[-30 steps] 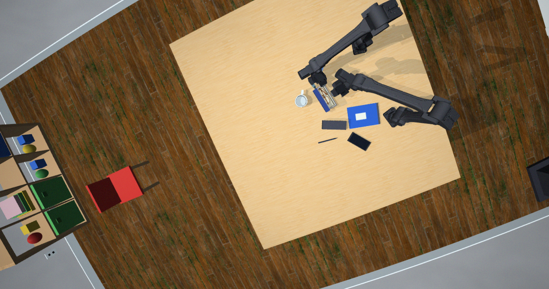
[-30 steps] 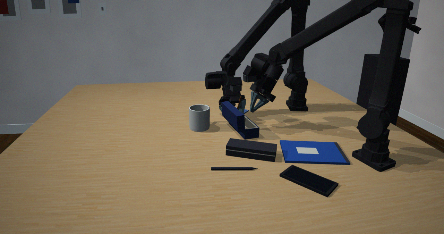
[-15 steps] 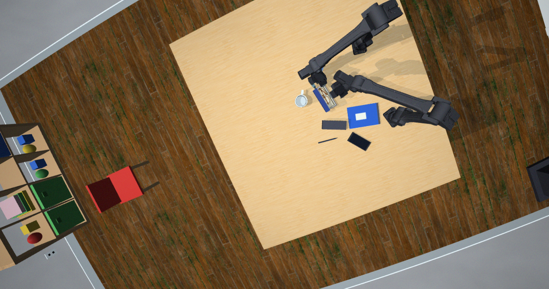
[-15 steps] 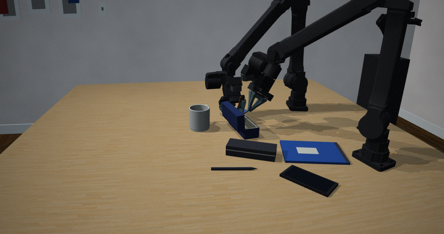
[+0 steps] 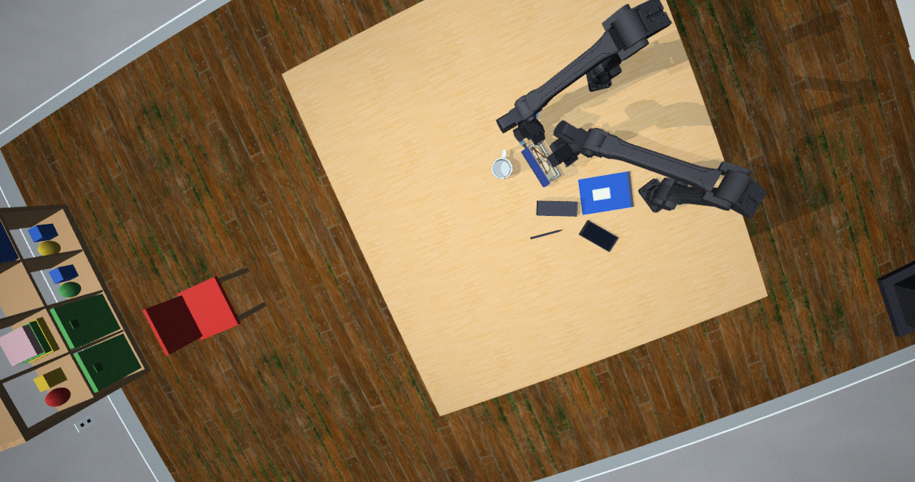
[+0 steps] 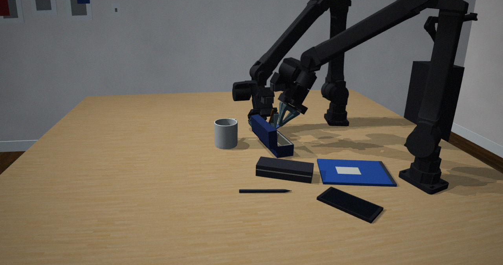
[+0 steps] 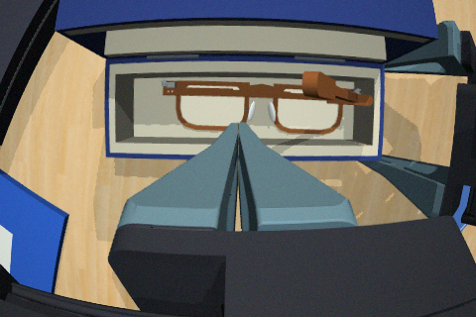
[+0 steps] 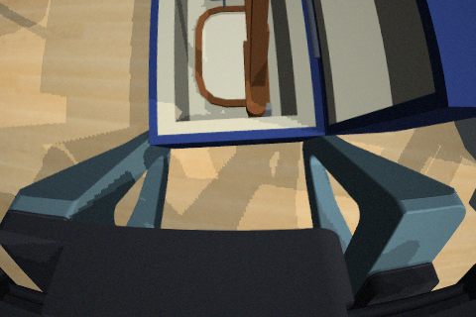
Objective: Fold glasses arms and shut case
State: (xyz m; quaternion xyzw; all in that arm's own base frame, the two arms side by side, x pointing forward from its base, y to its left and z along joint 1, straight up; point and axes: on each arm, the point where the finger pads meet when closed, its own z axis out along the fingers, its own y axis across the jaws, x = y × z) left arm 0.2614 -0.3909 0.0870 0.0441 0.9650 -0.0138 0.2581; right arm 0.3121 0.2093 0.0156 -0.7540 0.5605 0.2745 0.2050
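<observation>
The blue glasses case is 4 cm below my left hand and 4 cm ahead of it. Round my left hand: grey mug: 18 cm ahead, 6 cm to the right, 5 cm below; black box: 19 cm to the left, 7 cm below, 5 cm ahead.
</observation>
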